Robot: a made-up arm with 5 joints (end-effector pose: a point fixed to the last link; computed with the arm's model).
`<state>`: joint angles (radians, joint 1 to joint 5).
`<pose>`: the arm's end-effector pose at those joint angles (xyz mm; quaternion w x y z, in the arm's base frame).
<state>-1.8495 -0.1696 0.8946 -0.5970 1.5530</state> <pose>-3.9 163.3 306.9 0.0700 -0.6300 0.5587 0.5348</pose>
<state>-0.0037 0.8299 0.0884 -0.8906 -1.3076</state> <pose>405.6 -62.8 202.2 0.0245 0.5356 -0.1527 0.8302</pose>
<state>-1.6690 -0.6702 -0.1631 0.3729 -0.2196</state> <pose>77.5 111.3 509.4 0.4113 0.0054 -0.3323 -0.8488</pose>
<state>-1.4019 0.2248 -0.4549 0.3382 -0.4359</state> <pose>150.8 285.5 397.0 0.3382 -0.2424 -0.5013 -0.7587</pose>
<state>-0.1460 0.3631 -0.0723 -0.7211 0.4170</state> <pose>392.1 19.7 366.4 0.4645 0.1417 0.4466 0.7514</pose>
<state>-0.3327 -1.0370 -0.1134 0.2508 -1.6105</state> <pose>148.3 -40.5 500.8 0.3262 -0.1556 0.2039 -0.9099</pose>
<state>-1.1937 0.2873 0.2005 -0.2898 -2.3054</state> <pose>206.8 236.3 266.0 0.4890 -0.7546 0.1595 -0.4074</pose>
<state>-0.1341 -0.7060 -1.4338 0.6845 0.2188</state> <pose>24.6 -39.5 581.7 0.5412 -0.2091 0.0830 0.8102</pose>
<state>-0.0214 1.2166 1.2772 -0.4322 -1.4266</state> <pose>158.8 -62.5 164.2 0.1711 0.9799 -0.1004 -0.0227</pose>
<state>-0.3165 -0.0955 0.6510 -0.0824 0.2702</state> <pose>296.5 41.3 318.7 0.1664 0.4111 0.6360 0.6316</pose>
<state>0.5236 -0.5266 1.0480 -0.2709 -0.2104</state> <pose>207.2 -123.8 332.6 0.4346 0.6001 0.1907 0.6439</pose>
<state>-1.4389 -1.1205 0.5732 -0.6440 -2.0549</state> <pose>116.6 57.9 449.0 0.8728 -0.1863 0.2051 -0.4017</pose>
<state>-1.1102 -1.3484 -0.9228 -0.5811 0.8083</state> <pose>-31.2 -215.5 451.6 0.4429 -0.2351 -0.5799 0.6421</pose>
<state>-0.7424 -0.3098 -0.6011 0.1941 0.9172</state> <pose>205.9 110.9 537.8 0.4428 -0.1536 0.4456 0.7627</pose>
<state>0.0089 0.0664 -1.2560 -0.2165 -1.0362</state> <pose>279.9 -63.8 569.4 0.0511 -0.1570 -0.0904 0.9821</pose>
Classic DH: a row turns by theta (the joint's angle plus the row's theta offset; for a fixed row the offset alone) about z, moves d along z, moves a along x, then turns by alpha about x. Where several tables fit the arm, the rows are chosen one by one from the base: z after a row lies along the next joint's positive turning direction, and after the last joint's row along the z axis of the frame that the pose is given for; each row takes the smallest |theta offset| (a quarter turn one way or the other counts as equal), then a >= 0, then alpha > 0; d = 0 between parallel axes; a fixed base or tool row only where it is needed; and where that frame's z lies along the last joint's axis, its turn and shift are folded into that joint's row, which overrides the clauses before.
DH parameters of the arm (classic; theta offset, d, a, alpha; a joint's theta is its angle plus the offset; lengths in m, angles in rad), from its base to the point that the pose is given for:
base (fixed): -0.369 0 0.0804 3.1416
joint 1: -0.369 -0.246 0.057 1.5708
joint 2: -1.2825 0 0.1794 0
joint 3: 1.51 0 0.1109 0
joint 4: 1.3433 -0.006 0.023 -1.5708
joint 5: -0.8745 -0.0323 -0.0217 2.6258
tool (fixed): 1.1501 0.0399 0 0

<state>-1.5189 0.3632 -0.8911 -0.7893 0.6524</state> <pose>81.4 257.2 487.0 0.0895 -0.2510 0.0483 0.9626</pose>
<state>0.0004 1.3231 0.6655 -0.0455 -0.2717</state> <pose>223.8 -46.7 86.3 0.0739 -0.9139 -0.3895 -0.0874</pose>
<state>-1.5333 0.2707 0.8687 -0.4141 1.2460</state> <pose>63.0 189.8 237.6 0.0725 0.4295 -0.8192 -0.3731</pose>
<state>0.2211 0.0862 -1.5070 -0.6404 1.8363</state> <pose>231.8 -40.6 587.8 0.9881 -0.1450 -0.0024 -0.0516</pose>
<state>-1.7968 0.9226 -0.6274 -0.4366 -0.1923</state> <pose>3.4 351.3 267.9 0.4435 -0.0060 -0.4742 -0.7606</pose>
